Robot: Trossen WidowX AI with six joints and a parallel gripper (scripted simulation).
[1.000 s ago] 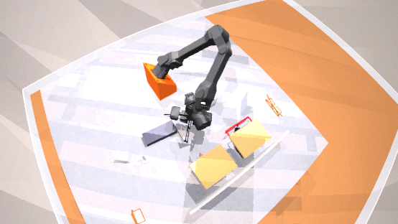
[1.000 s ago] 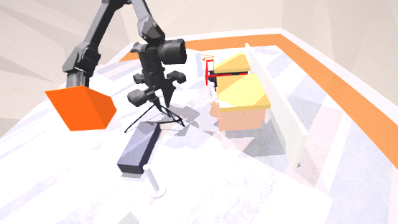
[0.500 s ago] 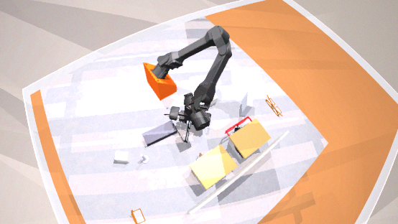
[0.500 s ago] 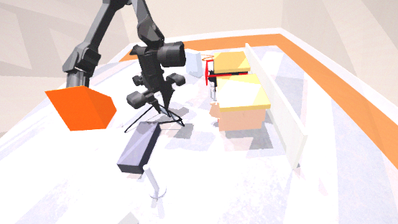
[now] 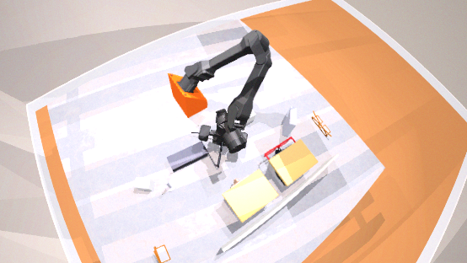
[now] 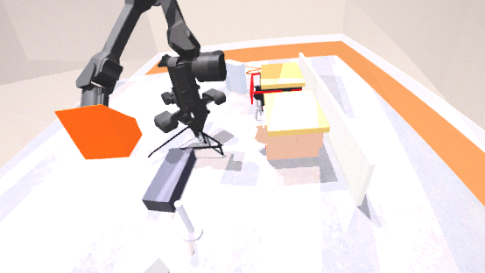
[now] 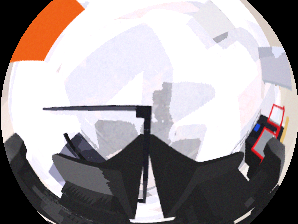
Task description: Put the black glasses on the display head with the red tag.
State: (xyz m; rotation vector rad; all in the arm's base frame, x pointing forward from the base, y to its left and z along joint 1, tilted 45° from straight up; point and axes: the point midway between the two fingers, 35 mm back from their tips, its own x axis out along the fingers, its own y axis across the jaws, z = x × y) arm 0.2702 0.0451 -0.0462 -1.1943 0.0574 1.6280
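The white post is 280 mm to the right of my gripper tip, 10 mm ahead of it and 10 mm above it. From my gripper tip the other things lie so: display head: 230 mm ahead, 160 mm to the left, 40 mm above; then pale see-through panel: 340 mm ahead, 40 mm to the left, 40 mm above; then dark grey box: 150 mm to the right, 40 mm behind.
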